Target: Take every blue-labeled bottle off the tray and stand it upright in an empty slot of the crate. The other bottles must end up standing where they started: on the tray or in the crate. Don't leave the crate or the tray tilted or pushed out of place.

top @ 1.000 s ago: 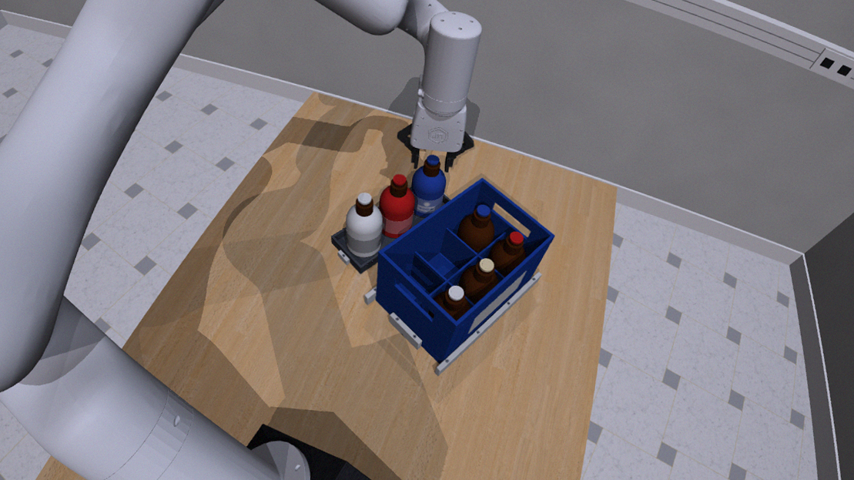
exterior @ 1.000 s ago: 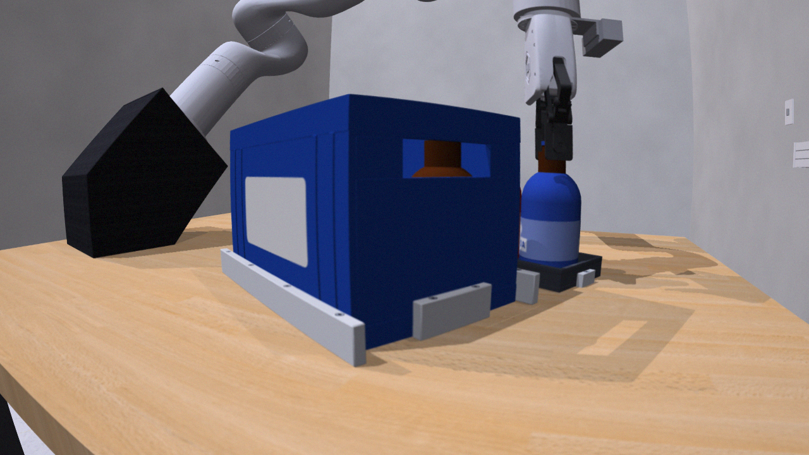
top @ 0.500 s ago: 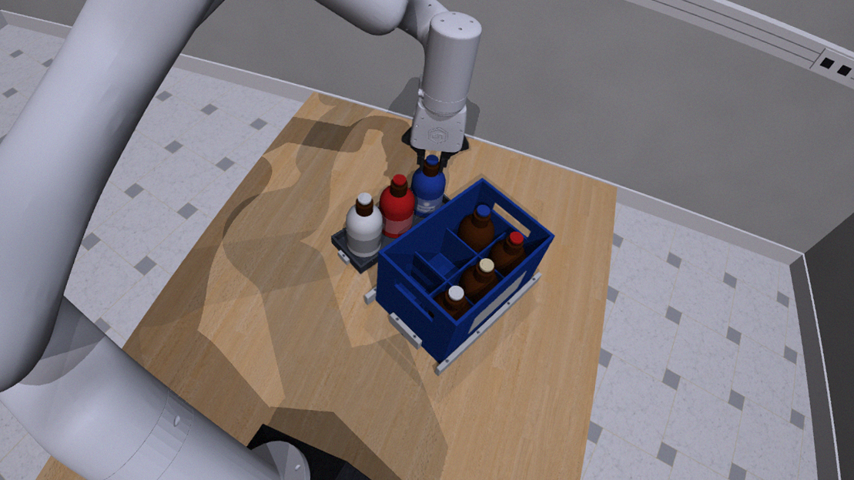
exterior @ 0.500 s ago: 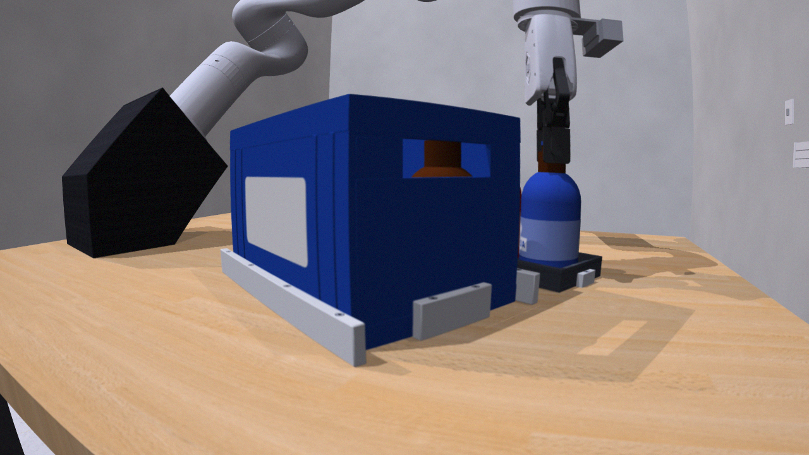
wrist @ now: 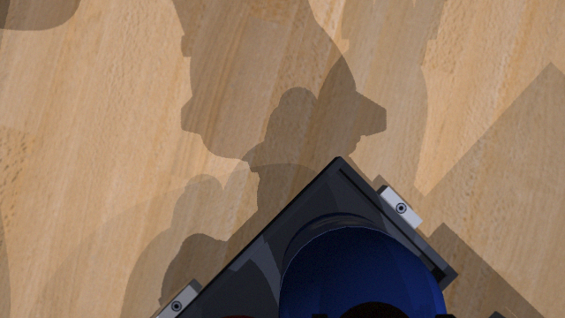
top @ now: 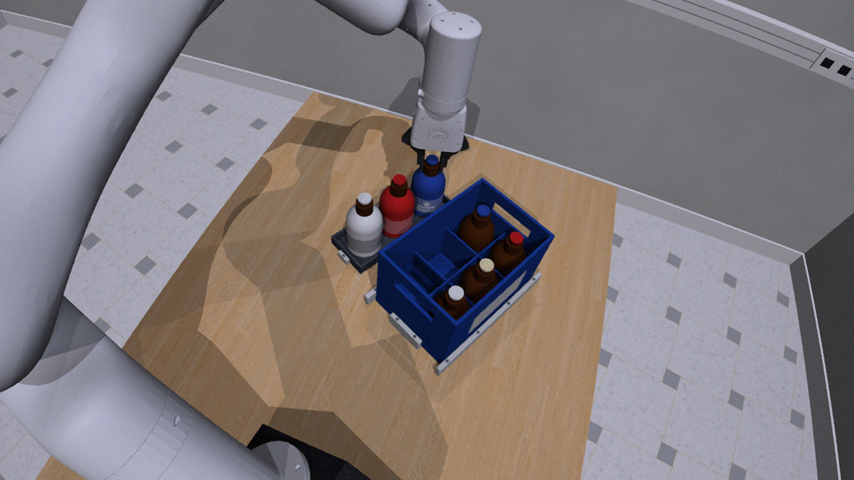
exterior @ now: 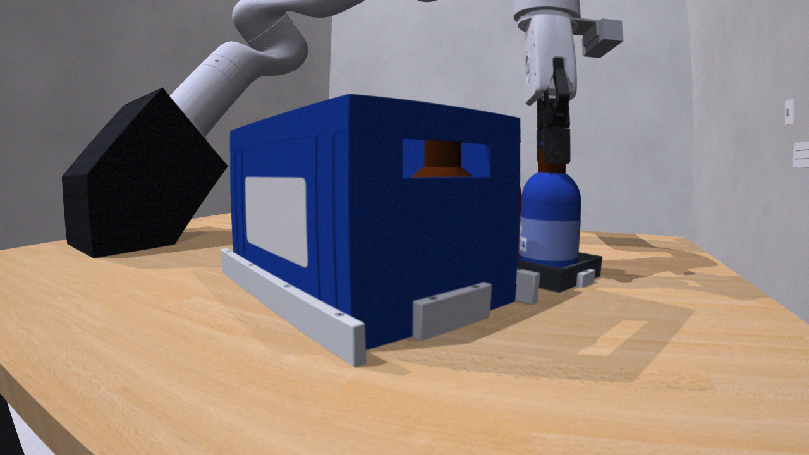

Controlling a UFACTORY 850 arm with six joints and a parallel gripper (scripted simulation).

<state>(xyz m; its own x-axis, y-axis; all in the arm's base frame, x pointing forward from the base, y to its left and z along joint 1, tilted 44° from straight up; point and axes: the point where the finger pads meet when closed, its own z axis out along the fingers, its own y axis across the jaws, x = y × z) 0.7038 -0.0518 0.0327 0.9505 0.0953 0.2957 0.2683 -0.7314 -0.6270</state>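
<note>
My gripper is now 7 cm above the blue-labeled bottle. The rest, counted from my hand: white-labeled bottle (15 cm behind, 9 cm to the left, 7 cm below); then tray (8 cm behind, 4 cm to the left, 14 cm below); then red-labeled bottle (8 cm behind, 4 cm to the left, 7 cm below).
</note>
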